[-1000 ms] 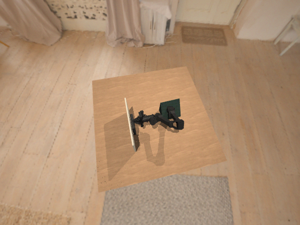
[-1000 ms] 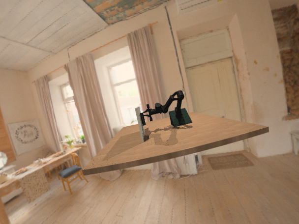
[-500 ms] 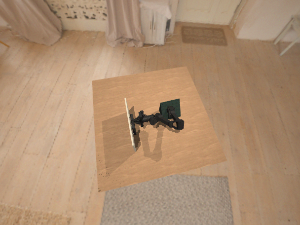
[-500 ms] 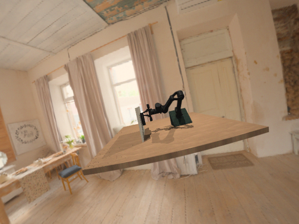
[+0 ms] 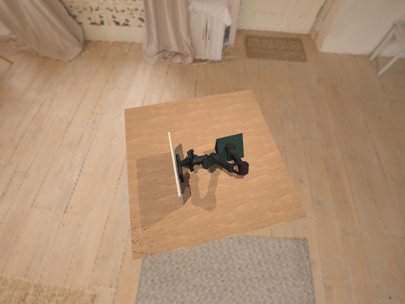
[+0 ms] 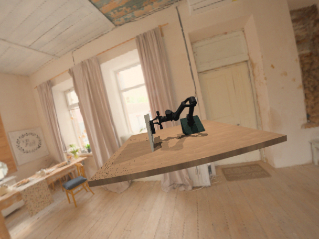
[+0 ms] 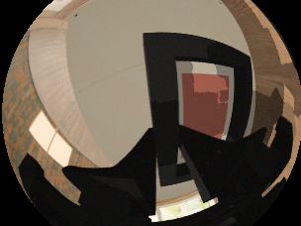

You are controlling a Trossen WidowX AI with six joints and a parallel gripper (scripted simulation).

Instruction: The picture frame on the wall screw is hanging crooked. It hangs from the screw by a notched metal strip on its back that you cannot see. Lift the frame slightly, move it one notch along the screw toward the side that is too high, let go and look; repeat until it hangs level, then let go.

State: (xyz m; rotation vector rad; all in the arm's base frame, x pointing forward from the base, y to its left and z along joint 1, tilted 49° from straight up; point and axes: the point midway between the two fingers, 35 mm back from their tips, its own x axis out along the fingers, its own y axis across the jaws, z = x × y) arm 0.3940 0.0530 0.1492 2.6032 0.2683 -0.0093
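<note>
The picture frame lies 50 mm below my gripper tip and 10 mm to the left of it. From my gripper tip the other things lie so: wall panel 70 mm below, 20 mm ahead, 10 mm to the left.
</note>
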